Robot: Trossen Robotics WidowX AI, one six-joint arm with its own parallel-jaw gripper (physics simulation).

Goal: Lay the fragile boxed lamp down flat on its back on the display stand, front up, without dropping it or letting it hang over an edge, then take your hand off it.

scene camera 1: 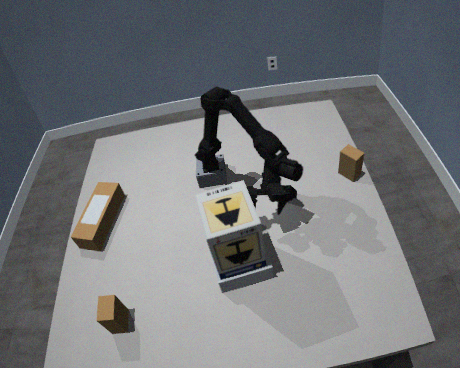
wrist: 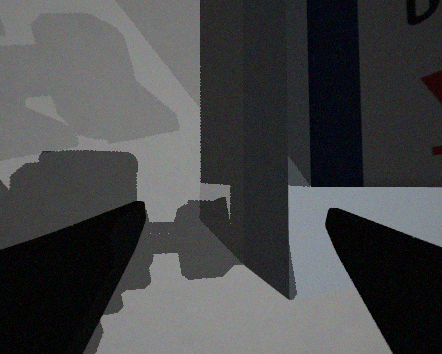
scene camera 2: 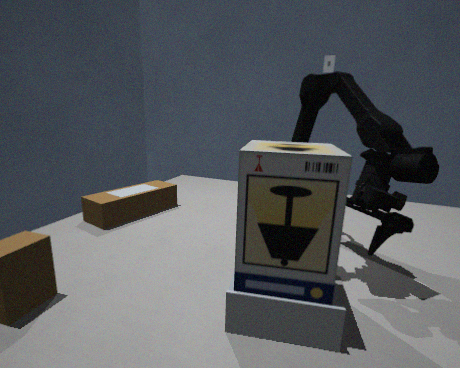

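Where they show: gripper, between the fingertips: (scene camera 1: 266, 215) (wrist: 236, 213) (scene camera 2: 347, 245); arm's base, origin of its link: (scene camera 1: 210, 166).
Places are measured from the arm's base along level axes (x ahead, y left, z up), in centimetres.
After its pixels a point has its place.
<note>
The boxed lamp (scene camera 1: 234, 227) {x 50.1, y 4.7, z 22.8 cm} (scene camera 2: 287, 220) {x 51.4, y 4.2, z 12.9 cm} (wrist: 395, 115) {x 36.7, y 10.5, z 5.1 cm} stands upright on the display stand, with lamp pictures on its top and on the side facing scene camera 2. The stand (scene camera 1: 246, 279) {x 53.0, y 4.7, z -2.2 cm} (scene camera 2: 285, 320) {x 52.9, y 5.3, z -2.8 cm} (wrist: 315, 255) {x 29.2, y 9.5, z -0.2 cm} is a low grey block; in the wrist view a bare pale strip of it shows beyond the box's edge. My gripper (scene camera 1: 268, 205) (scene camera 2: 357, 241) {x 31.7, y 16.0, z 1.5 cm} (wrist: 236, 213) {x 31.7, y 16.0, z 1.5 cm} is open and empty, low beside the box and stand on the robot's side. In the wrist view the stand's dark side runs between the fingertips. One finger is partly hidden behind the box in both scene views.
A long brown box (scene camera 1: 100, 215) {x 15.3, y -47.1, z 1.4 cm} (scene camera 2: 130, 202) {x 17.8, y -46.7, z -0.7 cm} with a white label lies at the left. A small brown box (scene camera 1: 112, 314) {x 61.3, y -38.1, z 5.2 cm} (scene camera 2: 27, 277) {x 59.2, y -37.6, z -0.4 cm} stands at the near left, and another small brown box (scene camera 1: 351, 162) {x 17.3, y 54.2, z 2.9 cm} stands at the right. All are on the pale table (scene camera 1: 175, 320) {x 60.9, y -20.8, z -6.8 cm} (scene camera 2: 165, 300) {x 49.8, y -17.0, z -6.8 cm}.
</note>
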